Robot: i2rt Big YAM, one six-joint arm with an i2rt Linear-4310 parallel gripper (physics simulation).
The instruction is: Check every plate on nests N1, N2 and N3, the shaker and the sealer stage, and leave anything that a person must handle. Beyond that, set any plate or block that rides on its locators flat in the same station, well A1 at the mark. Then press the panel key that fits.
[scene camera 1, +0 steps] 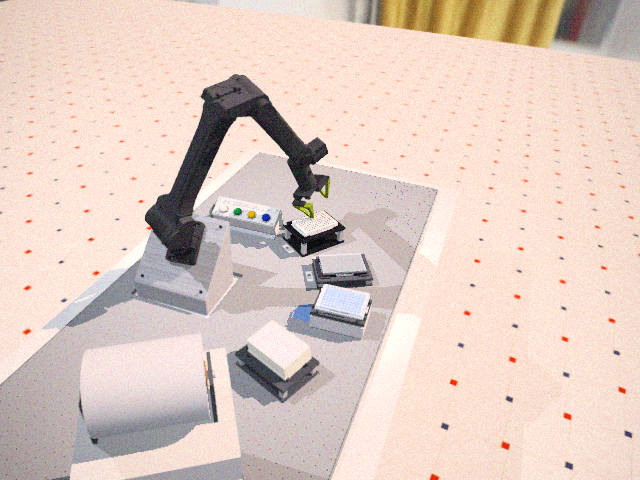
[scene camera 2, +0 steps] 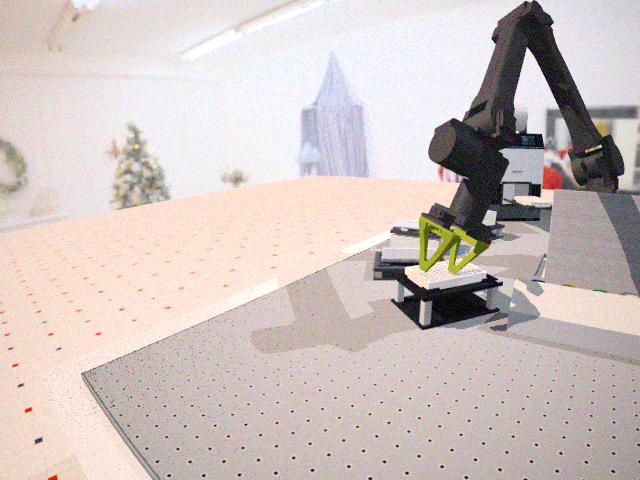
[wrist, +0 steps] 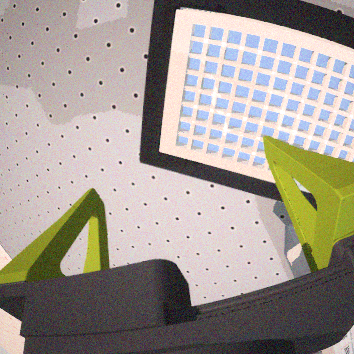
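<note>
My gripper is open and empty, low over a white well plate on the raised black stand. In the wrist view one finger overlaps the plate's near edge and the other is beyond the stand. I cannot tell whether this plate sits fully flat. A pale plate lies on a low dark station. A blue-welled plate lies on a white-based station. A thick cream block sits on a dark stand. Station labels are unreadable.
The key panel with white, green, yellow and blue keys stands between the arm's base and the black stand. A machine with a large white roll stands at the near left of scene view 1.
</note>
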